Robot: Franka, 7 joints.
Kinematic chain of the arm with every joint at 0, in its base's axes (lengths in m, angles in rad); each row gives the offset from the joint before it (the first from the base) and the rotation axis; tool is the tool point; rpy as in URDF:
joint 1: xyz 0 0 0.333 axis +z
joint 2: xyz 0 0 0 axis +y
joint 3: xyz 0 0 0.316 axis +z
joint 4: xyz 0.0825 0 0 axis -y
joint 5: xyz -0.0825 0 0.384 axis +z
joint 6: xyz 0 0 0 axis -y
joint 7: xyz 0.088 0 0 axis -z
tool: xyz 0 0 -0.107 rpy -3.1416 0 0
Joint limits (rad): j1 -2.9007..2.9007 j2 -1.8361..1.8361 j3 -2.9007..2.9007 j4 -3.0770..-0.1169 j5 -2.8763..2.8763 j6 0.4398..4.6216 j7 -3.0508..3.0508
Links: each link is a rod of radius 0.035 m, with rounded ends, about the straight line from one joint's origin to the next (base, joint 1, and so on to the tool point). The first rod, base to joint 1, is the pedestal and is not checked.
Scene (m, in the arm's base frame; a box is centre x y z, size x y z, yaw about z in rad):
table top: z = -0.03
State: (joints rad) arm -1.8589 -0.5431 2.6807 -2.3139 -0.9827 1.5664 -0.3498
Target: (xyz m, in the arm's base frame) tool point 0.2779 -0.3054 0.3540
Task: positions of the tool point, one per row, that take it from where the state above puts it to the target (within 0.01 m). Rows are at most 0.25 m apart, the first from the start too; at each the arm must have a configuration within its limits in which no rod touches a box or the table.
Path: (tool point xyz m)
1: 0.4235 0.0315 0.2172
2: 0.3927 -0.1594 0.2846
3: 0.2779 -0.3054 0.3540

